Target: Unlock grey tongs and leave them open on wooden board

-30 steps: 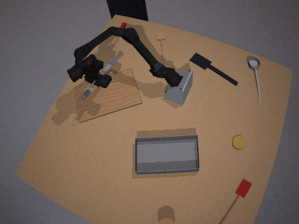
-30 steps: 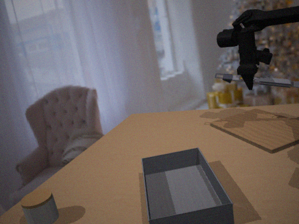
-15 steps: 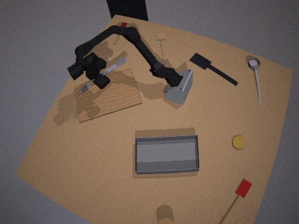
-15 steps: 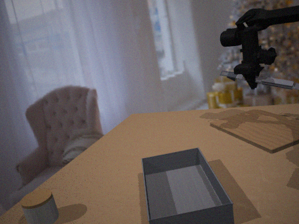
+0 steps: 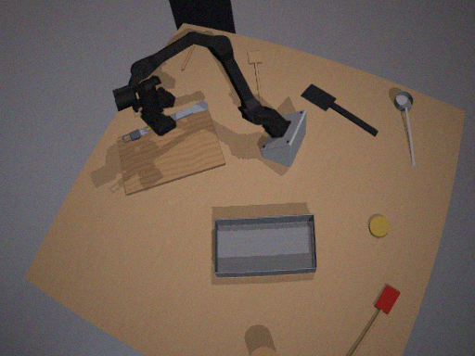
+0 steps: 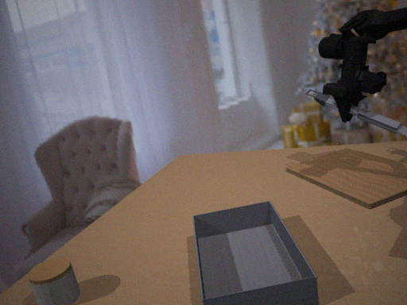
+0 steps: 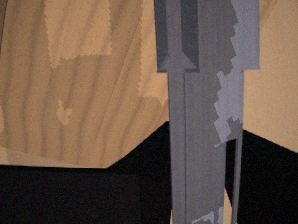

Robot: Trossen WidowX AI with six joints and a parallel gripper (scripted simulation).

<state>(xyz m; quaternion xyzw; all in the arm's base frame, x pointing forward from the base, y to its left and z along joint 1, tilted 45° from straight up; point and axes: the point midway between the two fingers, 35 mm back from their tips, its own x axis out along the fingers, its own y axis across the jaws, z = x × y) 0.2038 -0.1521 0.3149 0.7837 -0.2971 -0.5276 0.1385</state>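
The yellow lock piece lies 2 cm ahead of my gripper tip, 1 cm to the right of it and 5 cm above it. Also, from my gripper tip: black spatula (45 cm behind, 44 cm to the left, 15 cm below); then wooden board (2 cm behind, 2 cm to the right, 15 cm below); then grey roasting tin (14 cm ahead, 45 cm to the left, 13 cm below).
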